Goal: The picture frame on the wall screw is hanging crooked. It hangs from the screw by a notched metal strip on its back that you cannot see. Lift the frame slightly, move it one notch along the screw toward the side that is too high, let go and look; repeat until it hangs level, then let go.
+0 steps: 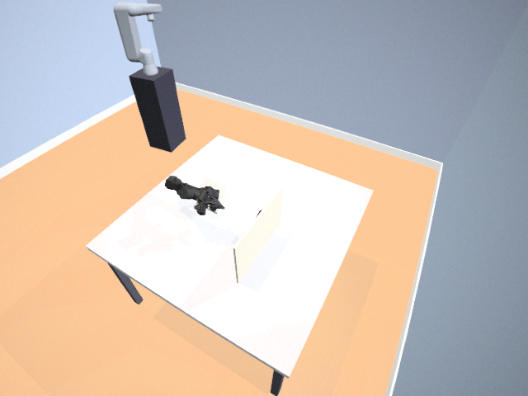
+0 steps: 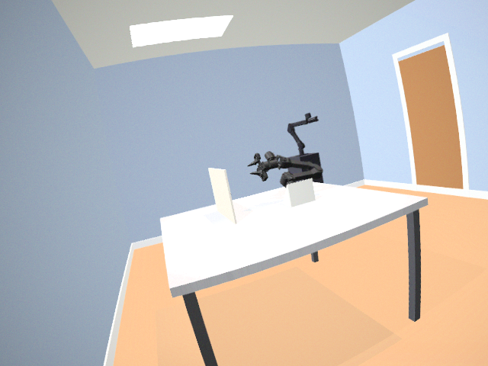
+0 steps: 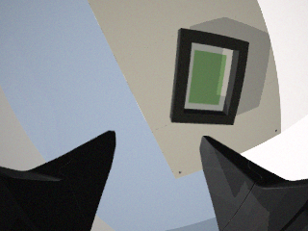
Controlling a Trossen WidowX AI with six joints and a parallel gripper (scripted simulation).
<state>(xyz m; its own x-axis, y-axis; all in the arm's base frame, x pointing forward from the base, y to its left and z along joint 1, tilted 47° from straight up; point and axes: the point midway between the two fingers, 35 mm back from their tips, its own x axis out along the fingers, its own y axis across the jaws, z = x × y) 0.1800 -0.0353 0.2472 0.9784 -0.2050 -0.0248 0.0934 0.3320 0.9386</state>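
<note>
The picture frame is 200 mm ahead of my gripper tip, 10 mm to the left of it and 90 mm below it. The rest, counted from my gripper tip: cream wall panel (210 mm ahead, 10 mm to the right, 100 mm below).
</note>
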